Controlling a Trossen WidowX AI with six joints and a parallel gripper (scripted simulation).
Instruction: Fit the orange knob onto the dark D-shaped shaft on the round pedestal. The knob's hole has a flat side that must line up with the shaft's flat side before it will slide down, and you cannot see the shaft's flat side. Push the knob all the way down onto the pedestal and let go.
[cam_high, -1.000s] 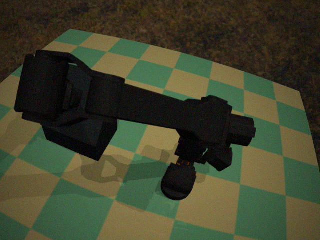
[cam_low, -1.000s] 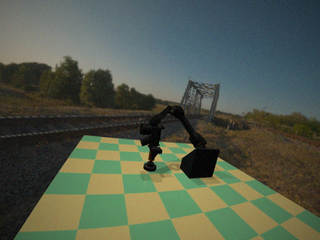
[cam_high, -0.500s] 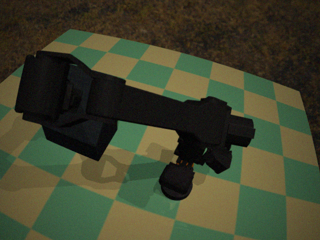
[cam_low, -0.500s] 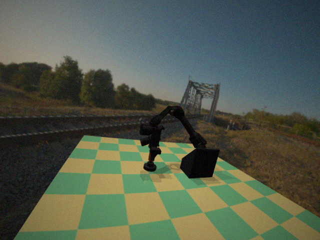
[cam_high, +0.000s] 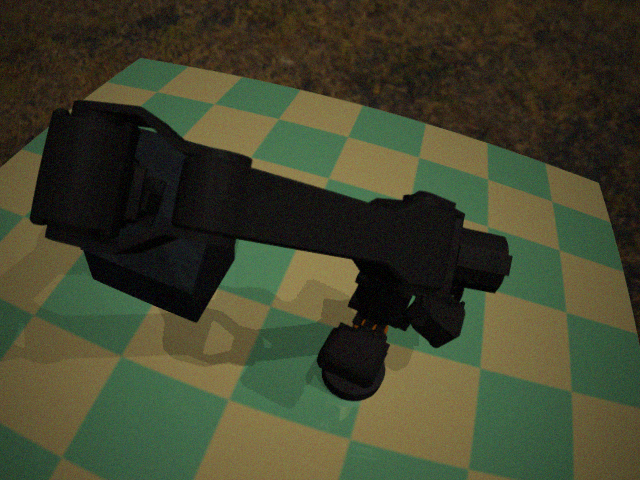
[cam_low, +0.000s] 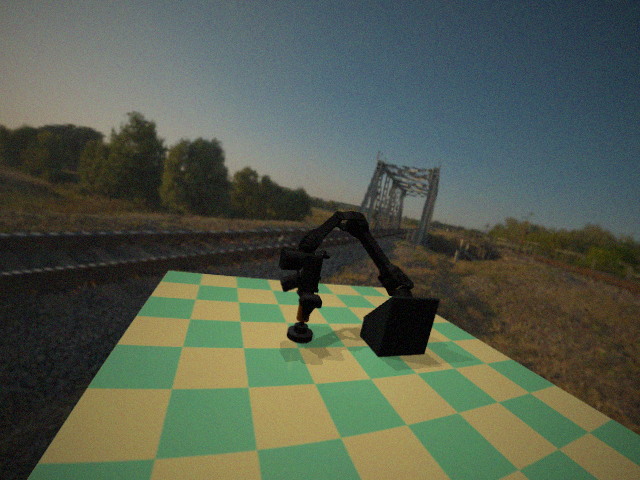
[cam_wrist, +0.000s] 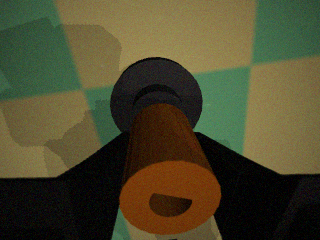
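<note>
My gripper tip is 2 cm below the orange knob. Round my gripper tip: dark round pedestal 4 cm below.
</note>
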